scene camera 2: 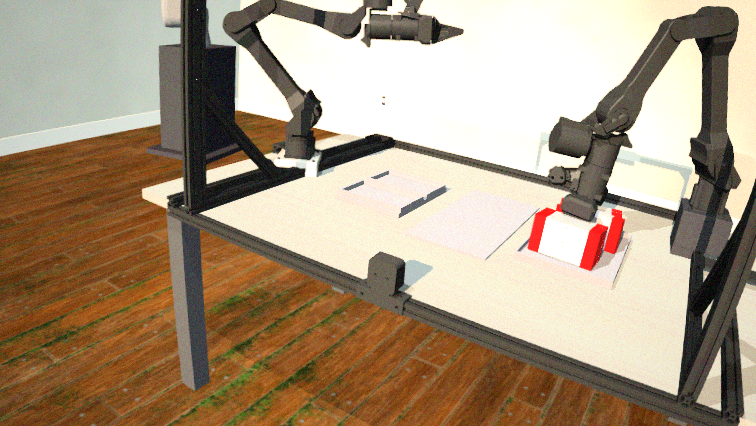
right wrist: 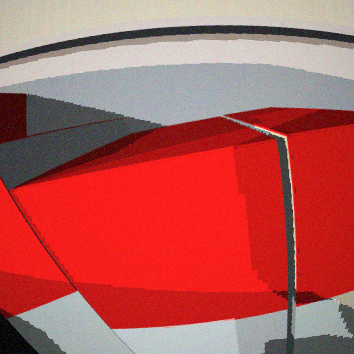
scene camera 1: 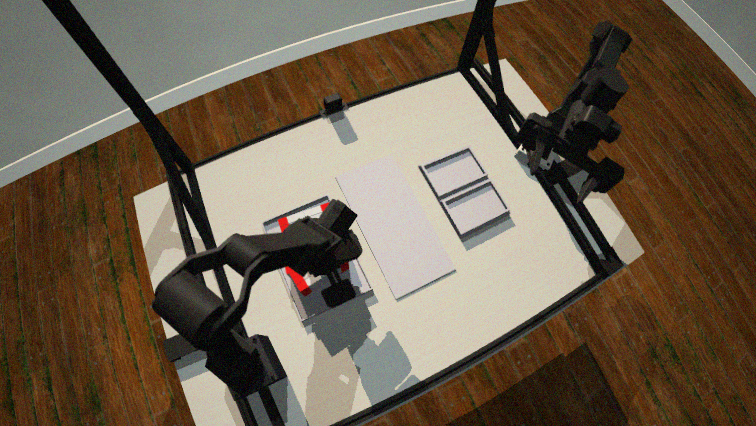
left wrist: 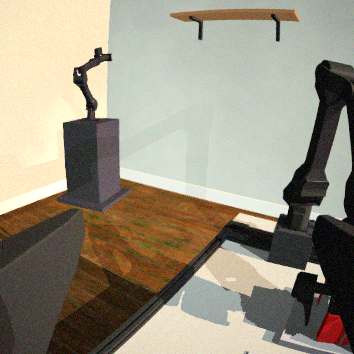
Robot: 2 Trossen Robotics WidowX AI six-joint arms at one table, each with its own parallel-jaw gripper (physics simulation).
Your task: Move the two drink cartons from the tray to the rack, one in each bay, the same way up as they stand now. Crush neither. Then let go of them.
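Frame: origin at the left arm's base, x ahead, y right, z down, level; centimetres.
Seen in the pictures: left gripper, fingertip midpoint: (scene camera 2: 461,30) (scene camera 1: 556,188) (left wrist: 203,225); right gripper, fingertip midpoint: (left wrist: 327,329); left arm's base, link origin: (scene camera 2: 298,155); right arm's base, link origin: (scene camera 2: 706,209) (scene camera 1: 245,367) (left wrist: 296,224).
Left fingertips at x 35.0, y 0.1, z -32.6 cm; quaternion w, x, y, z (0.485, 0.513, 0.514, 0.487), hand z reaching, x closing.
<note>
Offsets run from my left fingertips to a thing's top centre. "pt": to the spot under its first point. Level surfaces: height alone.
Two red-and-white drink cartons sit in the grey tray @(pt dx +16.5, dy +44.1, dz +35.6 cm) (scene camera 1: 296,210) at the left. My right arm covers most of them. Red bands of one carton @(pt dx +22.0, dy +42.2, dz +28.7 cm) (scene camera 1: 283,222) show at the back, and of the other carton @(dx +25.4, dy +30.5, dz +28.8 cm) (scene camera 1: 298,280) at the front. One carton (scene camera 2: 562,238) (left wrist: 330,331) also shows in scene camera 2 and the left wrist view. My right gripper (scene camera 1: 331,276) is open, low in the tray, with its fingers astride a carton whose red top @(dx +20.9, dy +28.6, dz +28.8 cm) (right wrist: 140,218) fills the right wrist view. My left gripper (scene camera 1: 541,150) (scene camera 2: 449,30) is open and empty, high up near its base. The two-bay rack @(dx -11.9, dy +12.3, dz +34.2 cm) (scene camera 1: 441,194) (scene camera 2: 414,204) is empty.
A flat white mat @(dz +35.8 cm) (scene camera 1: 393,224) (scene camera 2: 473,221) lies between the tray and the rack. A dark frame edges the table, with a small black block @(pt dx -12.8, dy +53.8, dz +31.3 cm) (scene camera 1: 333,102) (scene camera 2: 386,275) on its rim. Black posts stand at the corners.
</note>
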